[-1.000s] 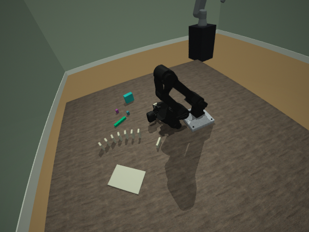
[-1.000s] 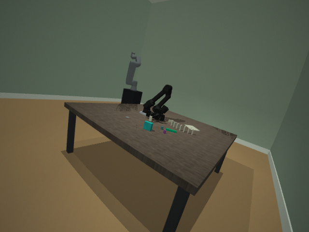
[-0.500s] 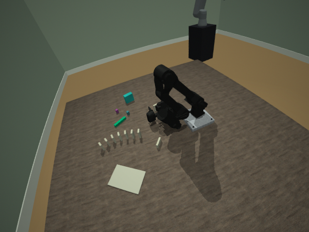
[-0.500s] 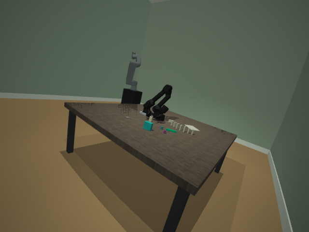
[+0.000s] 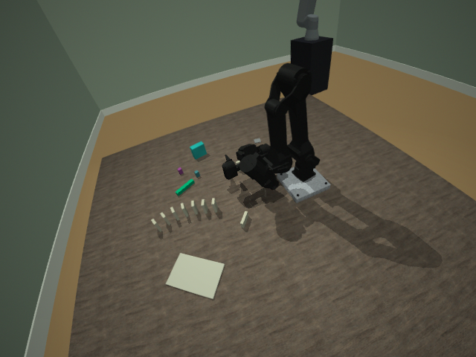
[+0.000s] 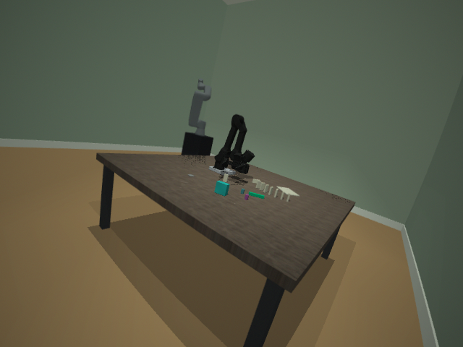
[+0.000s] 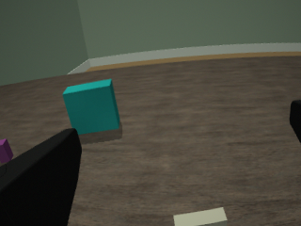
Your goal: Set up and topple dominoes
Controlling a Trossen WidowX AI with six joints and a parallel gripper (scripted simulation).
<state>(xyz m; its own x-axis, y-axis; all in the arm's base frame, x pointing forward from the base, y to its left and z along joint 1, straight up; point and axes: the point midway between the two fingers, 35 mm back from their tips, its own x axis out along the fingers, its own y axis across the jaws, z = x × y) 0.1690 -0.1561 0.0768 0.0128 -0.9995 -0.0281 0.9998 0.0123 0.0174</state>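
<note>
Right now my gripper tip is 160 mm short of the small teal block, 90 mm above it and 80 mm to the left of it. Round my gripper tip: teal cube 200 mm to the right, 100 mm ahead, 70 mm below; then green bar 230 mm ahead, 90 mm below, 40 mm to the right; then small grey piece 170 mm behind, 120 mm to the right, 100 mm below.
</note>
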